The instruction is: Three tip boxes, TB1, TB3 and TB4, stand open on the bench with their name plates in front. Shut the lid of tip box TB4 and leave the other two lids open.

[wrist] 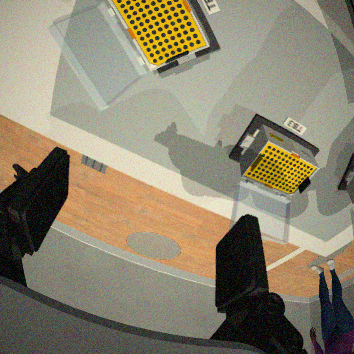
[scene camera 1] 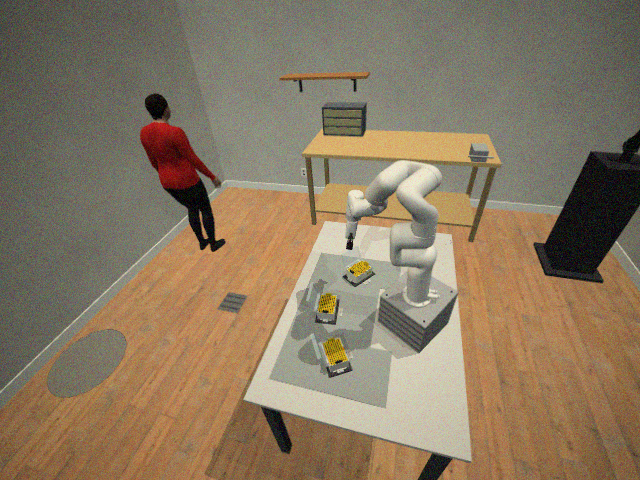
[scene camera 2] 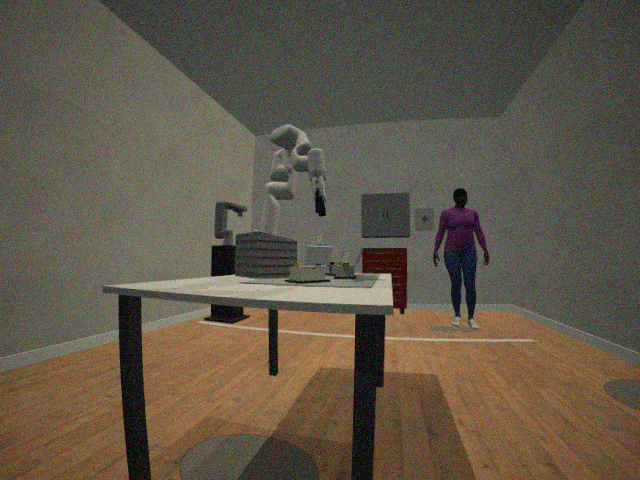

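Tip box TB4, with a yellow rack, is the far box in scene camera 1 and is at the top left of the wrist view, its name plate partly cut off. Its clear lid stands open, tilted outward. Tip box TB3 is the middle box, its lid open. Tip box TB1 is nearest scene camera 1, lid open; its dark base edge shows in the wrist view. My gripper is open and empty, above and beyond TB4, clear of its lid.
The boxes stand on a grey mat on the white bench. The arm's ribbed base block stands beside them. A wooden table is behind. One person in red and another in purple stand away from the bench.
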